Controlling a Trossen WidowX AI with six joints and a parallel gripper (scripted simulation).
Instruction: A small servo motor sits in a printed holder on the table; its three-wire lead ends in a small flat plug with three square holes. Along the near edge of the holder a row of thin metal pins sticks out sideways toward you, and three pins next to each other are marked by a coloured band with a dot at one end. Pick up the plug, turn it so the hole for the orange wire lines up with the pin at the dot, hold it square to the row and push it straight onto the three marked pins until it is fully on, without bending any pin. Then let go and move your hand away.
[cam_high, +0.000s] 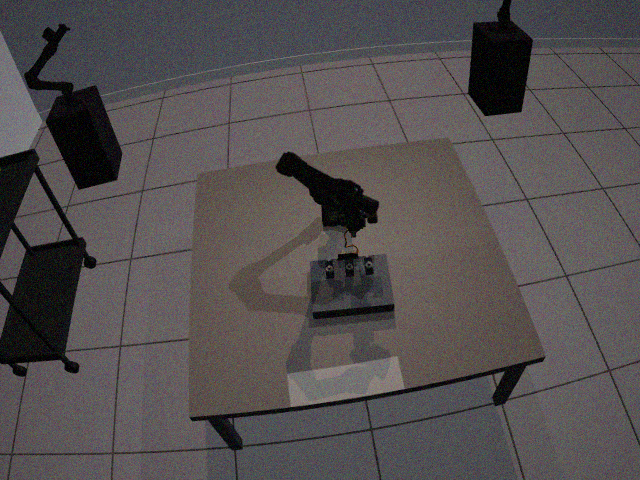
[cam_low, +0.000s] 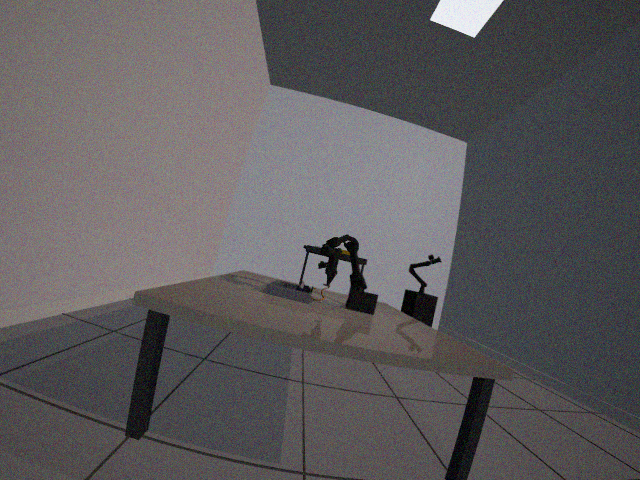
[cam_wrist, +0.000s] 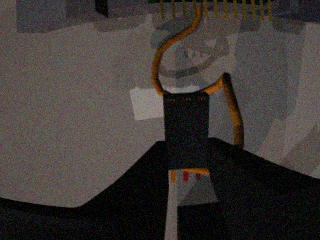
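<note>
My gripper tip is now 80 mm short of the red band, 10 mm to the left of it and 30 mm above it. From my gripper tip the other things lie so: grey printed holder 230 mm ahead, 60 mm to the right, 80 mm below; then green pin header board 80 mm ahead, 40 mm to the right, 60 mm below.
</note>
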